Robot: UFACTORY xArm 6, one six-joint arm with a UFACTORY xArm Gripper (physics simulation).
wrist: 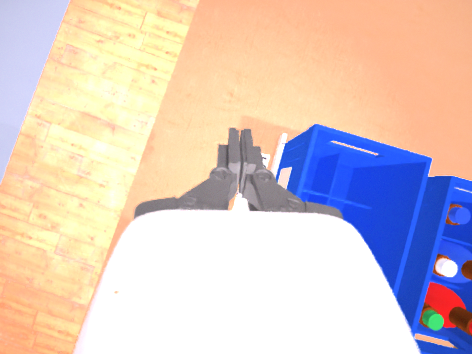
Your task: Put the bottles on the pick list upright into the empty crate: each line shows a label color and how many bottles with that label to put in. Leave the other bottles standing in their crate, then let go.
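Frame: origin at the arm's base, x ahead, y left, z up, level; metres.
Seen in the pictures: gripper, fingertip midpoint: [238, 144].
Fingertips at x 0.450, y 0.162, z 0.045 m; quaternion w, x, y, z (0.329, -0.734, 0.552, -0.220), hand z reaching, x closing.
Offsets run from my fingertips to a thing's top centre. "spot": to the spot under its first point. Level surfaces: height alone.
My gripper [238, 144] is shut, with nothing between its fingertips. It is left of the empty blue crate @[0.123 m down, 0.041 m back, 0.196 m right] [395, 175], whose visible inside shows dividers and no bottles; my gripper's white body hides its near part. The bottle crate @[spot: 0.137 m down, 0.018 m back, 0.324 m right] [425, 240] stands to its right, cut off by the view's edge. In it show a blue-topped bottle @[0.135 m down, 0.039 m ahead, 0.370 m right] [459, 215], a white-topped bottle @[0.135 m down, 0.047 m back, 0.377 m right] [446, 267], a green-topped bottle @[0.135 m down, 0.133 m back, 0.383 m right] [433, 320] and, at the edge, part of a red-topped bottle @[spot: 0.154 m down, 0.121 m back, 0.451 m right] [461, 318]. The pick list's lines cannot be read in this view.
A narrow white strip @[spot: 0.268 m down, 0.063 m ahead, 0.088 m right] [279, 152] shows between the fingers and the empty crate's left side. A small white piece with dark marks @[spot: 0.296 m down, 0.041 m ahead, 0.068 m right] [265, 160] shows beside the right finger. The orange-brown table top @[0.298 m down] [300, 65] ends on the left, with light wooden floor [100, 100] beyond.
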